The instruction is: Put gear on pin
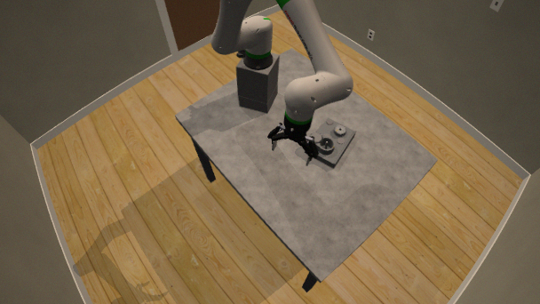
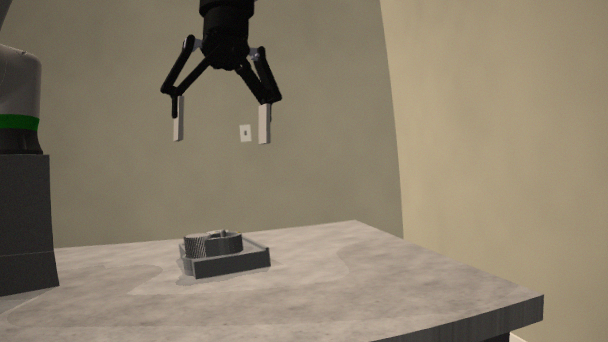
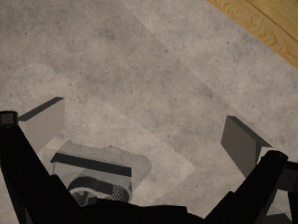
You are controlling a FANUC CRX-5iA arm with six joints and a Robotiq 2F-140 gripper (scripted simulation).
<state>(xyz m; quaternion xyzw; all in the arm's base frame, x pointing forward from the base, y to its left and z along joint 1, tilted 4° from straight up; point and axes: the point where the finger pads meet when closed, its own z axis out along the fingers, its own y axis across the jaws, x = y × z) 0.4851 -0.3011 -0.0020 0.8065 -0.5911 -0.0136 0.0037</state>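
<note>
My hand is 39 cm to the right of the loose gear and 22 cm above it.
</note>
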